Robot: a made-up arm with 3 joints. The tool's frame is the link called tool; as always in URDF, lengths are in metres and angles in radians. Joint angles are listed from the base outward. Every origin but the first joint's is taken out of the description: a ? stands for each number. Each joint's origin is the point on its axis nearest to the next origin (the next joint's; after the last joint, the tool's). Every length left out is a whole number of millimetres.
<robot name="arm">
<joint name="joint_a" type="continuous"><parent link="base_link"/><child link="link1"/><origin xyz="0 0.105 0.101" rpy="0 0 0"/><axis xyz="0 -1 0"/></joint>
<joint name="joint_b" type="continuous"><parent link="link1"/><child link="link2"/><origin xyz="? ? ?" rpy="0 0 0"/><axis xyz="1 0 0"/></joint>
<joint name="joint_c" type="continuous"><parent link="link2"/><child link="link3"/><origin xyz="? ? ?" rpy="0 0 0"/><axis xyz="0 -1 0"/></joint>
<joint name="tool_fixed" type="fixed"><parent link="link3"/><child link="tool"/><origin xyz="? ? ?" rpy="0 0 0"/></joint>
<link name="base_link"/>
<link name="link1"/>
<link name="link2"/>
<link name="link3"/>
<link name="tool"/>
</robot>
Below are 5 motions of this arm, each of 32 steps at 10 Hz.
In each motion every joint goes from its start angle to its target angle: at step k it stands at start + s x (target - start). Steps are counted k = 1, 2, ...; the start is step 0. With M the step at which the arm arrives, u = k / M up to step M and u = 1 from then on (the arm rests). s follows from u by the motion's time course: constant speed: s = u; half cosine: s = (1 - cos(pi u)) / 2; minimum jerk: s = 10 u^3 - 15 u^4 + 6 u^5.
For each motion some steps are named. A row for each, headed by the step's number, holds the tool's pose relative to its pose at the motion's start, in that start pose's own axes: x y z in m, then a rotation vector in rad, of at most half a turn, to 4 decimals.
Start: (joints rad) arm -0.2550 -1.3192 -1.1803
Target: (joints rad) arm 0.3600 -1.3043 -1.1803
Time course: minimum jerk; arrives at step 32
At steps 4, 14, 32:
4: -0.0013 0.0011 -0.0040 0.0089 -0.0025 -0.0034
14: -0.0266 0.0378 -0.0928 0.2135 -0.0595 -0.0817
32: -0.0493 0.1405 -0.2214 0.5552 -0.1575 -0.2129

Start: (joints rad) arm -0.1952 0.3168 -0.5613
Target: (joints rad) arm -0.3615 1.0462 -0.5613
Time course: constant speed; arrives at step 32
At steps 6, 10, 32:
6: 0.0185 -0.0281 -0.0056 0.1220 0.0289 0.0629
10: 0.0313 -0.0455 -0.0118 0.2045 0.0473 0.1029
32: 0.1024 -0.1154 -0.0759 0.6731 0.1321 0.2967

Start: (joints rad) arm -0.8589 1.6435 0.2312
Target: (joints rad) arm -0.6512 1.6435 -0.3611
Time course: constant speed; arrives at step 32
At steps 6, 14, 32:
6: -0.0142 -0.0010 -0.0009 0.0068 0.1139 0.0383
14: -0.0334 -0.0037 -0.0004 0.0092 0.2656 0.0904
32: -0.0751 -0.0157 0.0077 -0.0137 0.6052 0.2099

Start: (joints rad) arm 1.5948 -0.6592 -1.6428
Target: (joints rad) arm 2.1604 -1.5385 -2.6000
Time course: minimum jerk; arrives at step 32
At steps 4, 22, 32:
4: -0.0014 0.0048 -0.0053 0.0067 0.0082 -0.0136
22: 0.0437 0.3189 -0.1639 0.6835 0.4928 -0.4557
32: 0.0791 0.3905 -0.1573 0.9032 0.6102 -0.4631

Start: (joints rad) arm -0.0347 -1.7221 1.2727
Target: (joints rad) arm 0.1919 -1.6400 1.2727
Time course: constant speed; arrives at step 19
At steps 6, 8, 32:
6: -0.0098 -0.0090 0.0215 -0.0601 0.0099 -0.0456
8: -0.0132 -0.0116 0.0289 -0.0802 0.0127 -0.0608
32: -0.0320 -0.0221 0.0718 -0.1913 0.0249 -0.1443

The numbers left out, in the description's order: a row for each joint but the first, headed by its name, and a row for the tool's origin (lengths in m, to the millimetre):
joint_b: -0.056 0 0.257
joint_c: 0 -0.108 0.301
tool: 0.024 0 -0.082

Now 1 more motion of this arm.
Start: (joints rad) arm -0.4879 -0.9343 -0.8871
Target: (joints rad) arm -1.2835 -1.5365 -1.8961
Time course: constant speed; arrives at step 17
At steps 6, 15, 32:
6: 0.0323 0.0420 0.1164 -0.3176 0.4953 -0.0678
15: 0.0998 0.1659 0.2436 -0.8035 1.0925 -0.3562
32: 0.1150 0.2009 0.2592 -0.9072 1.1924 -0.4525

